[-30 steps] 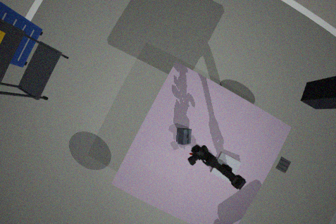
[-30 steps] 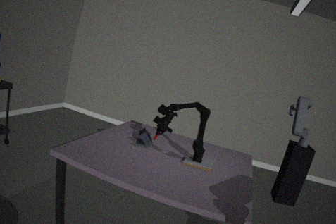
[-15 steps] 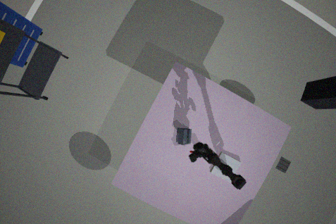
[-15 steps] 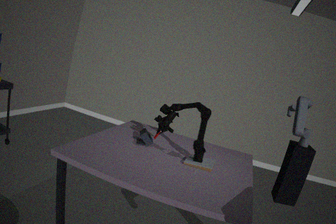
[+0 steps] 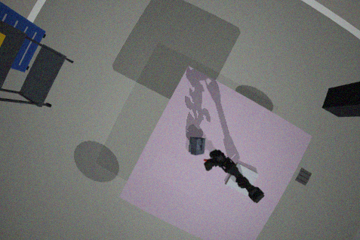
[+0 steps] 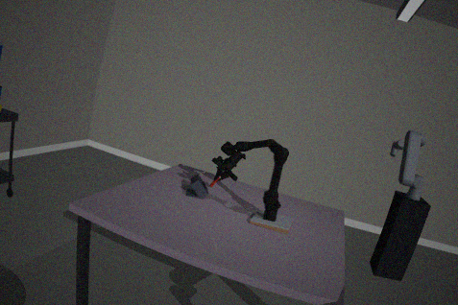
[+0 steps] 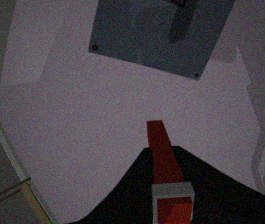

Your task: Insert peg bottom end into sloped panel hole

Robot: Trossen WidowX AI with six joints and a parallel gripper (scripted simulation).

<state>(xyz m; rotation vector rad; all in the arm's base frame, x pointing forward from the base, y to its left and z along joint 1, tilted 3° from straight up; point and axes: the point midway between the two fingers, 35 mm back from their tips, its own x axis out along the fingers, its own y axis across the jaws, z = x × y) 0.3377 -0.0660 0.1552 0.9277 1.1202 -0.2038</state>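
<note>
Right now my gripper tip is 100 mm short of the grey sloped panel, 80 mm above it and 60 mm to the left of it. Round my gripper tip: red peg: 10 mm behind, 10 mm above.
</note>
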